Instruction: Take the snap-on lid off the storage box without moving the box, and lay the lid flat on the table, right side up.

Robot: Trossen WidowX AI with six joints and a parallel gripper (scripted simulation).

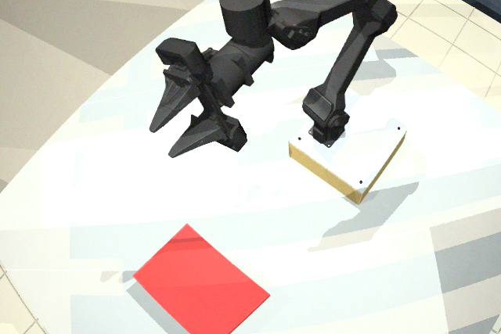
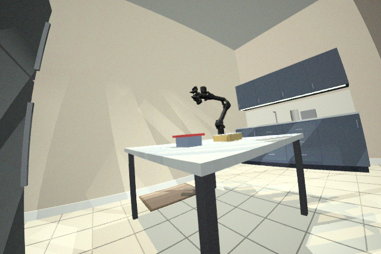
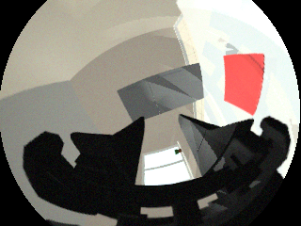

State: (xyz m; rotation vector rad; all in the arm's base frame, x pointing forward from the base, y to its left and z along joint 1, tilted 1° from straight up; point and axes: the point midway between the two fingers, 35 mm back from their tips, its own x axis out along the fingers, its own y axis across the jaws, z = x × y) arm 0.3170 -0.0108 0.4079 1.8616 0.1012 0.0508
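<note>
Now: the red lid 38 cm below my gripper tip, 10 cm ahead of it and 5 cm to the left of it. The rest, counted from my gripper tip: storage box: 43 cm below, 10 cm ahead, 5 cm to the left.
</note>
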